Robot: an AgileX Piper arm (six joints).
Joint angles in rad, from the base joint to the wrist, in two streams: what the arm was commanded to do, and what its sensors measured. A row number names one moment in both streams.
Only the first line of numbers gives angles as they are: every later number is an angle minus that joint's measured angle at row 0.
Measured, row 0:
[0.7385 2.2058 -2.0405 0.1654 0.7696 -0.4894]
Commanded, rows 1 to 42:
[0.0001 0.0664 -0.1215 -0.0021 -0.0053 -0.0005]
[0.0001 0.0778 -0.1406 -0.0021 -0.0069 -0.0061]
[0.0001 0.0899 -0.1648 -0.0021 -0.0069 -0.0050]
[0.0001 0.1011 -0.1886 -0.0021 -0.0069 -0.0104]
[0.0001 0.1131 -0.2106 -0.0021 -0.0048 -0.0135]
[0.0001 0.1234 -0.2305 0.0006 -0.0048 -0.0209]
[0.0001 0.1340 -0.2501 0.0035 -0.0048 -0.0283]
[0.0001 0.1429 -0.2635 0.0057 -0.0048 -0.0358]
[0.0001 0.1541 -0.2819 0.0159 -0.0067 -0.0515]
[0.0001 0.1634 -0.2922 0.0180 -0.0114 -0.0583]
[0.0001 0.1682 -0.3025 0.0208 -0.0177 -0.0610]
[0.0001 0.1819 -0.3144 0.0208 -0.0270 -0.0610]
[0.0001 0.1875 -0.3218 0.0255 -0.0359 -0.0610]
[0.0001 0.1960 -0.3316 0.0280 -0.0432 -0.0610]
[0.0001 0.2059 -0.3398 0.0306 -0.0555 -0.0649]
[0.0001 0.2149 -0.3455 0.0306 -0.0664 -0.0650]
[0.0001 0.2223 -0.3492 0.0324 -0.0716 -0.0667]
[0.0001 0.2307 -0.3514 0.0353 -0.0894 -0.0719]
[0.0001 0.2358 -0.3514 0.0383 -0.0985 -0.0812]
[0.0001 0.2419 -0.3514 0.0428 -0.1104 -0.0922]
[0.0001 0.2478 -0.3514 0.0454 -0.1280 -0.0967]
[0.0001 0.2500 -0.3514 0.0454 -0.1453 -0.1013]
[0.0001 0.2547 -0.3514 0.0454 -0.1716 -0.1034]
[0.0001 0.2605 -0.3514 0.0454 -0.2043 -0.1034]
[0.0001 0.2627 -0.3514 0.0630 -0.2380 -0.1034]
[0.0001 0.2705 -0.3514 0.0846 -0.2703 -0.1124]
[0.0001 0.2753 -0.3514 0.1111 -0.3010 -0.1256]
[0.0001 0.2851 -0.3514 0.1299 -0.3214 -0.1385]
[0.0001 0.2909 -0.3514 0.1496 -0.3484 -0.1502]
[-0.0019 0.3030 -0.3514 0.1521 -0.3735 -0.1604]
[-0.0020 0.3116 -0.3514 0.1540 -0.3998 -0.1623]
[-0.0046 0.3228 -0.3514 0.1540 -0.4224 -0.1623]
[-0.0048 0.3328 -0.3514 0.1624 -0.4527 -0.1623]
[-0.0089 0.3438 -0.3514 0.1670 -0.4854 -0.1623]
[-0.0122 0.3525 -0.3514 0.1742 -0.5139 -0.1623]
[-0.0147 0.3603 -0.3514 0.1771 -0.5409 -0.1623]
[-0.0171 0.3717 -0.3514 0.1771 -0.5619 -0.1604]
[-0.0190 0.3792 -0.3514 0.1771 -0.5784 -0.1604]
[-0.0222 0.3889 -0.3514 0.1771 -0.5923 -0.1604]
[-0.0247 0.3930 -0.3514 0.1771 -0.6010 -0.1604]
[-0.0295 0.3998 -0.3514 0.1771 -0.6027 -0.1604]
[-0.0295 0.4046 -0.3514 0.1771 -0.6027 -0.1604]
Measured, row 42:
[-0.0129 0.3877 -0.3436 0.1682 -0.5546 -0.1514]
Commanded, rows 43 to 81:
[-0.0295 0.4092 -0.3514 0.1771 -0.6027 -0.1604]
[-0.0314 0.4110 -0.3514 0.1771 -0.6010 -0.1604]
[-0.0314 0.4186 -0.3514 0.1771 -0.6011 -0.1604]
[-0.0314 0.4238 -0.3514 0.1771 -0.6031 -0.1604]
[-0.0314 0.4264 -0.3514 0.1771 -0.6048 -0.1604]
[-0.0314 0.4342 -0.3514 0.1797 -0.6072 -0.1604]
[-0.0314 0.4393 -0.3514 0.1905 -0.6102 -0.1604]
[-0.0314 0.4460 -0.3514 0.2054 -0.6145 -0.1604]
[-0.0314 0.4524 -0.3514 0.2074 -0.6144 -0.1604]
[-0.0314 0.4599 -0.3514 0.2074 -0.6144 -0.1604]
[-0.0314 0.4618 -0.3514 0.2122 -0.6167 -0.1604]
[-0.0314 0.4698 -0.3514 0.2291 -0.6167 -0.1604]
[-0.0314 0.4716 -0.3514 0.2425 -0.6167 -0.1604]
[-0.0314 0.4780 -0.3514 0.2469 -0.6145 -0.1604]
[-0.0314 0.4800 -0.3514 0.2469 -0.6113 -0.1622]
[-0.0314 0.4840 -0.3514 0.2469 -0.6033 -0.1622]
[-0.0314 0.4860 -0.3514 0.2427 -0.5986 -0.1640]
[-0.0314 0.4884 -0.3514 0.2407 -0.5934 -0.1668]
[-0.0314 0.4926 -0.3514 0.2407 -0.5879 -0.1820]
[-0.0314 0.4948 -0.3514 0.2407 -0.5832 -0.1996]
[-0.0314 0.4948 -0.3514 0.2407 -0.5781 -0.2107]
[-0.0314 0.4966 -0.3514 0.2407 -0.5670 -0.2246]
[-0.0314 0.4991 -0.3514 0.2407 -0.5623 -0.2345]
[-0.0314 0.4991 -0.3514 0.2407 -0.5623 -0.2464]
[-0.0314 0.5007 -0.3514 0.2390 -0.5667 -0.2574]
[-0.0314 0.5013 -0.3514 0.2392 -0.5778 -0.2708]
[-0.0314 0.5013 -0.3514 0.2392 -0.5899 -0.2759]
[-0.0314 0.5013 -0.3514 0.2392 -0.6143 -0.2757]
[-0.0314 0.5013 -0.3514 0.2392 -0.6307 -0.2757]
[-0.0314 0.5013 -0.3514 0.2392 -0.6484 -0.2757]
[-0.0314 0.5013 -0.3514 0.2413 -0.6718 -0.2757]
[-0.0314 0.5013 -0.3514 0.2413 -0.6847 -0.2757]
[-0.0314 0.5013 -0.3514 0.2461 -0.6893 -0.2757]
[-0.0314 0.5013 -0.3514 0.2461 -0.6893 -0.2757]
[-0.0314 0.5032 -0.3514 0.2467 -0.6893 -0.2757]
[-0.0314 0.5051 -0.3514 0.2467 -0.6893 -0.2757]
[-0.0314 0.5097 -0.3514 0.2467 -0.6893 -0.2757]
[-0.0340 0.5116 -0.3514 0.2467 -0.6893 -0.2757]
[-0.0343 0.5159 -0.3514 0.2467 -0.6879 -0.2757]
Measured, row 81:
[-0.0255 0.5034 -0.3436 0.2418 -0.6727 -0.2660]
